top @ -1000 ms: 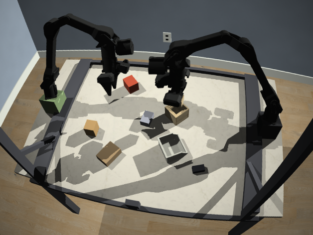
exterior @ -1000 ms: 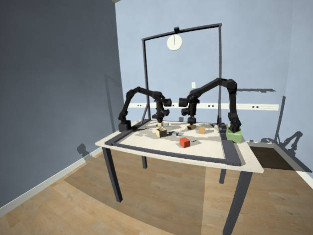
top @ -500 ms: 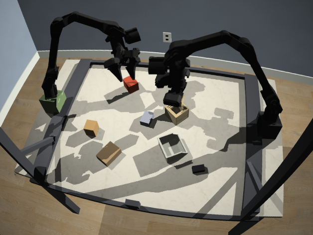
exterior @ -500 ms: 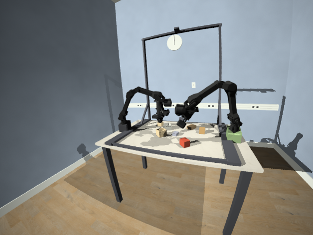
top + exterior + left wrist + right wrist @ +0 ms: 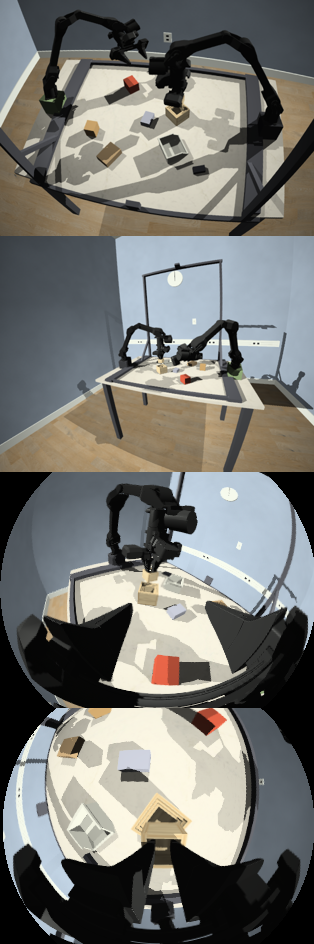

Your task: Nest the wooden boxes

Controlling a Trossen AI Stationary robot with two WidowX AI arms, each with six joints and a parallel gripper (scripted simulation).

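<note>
Now: right hand 40 mm above the small wooden box. From my right hand the other things lie so: large wooden box 130 mm below; grey-blue cube 40 mm behind, 130 mm to the left, 140 mm below; grey open tray 170 mm behind, 120 mm below.
</note>
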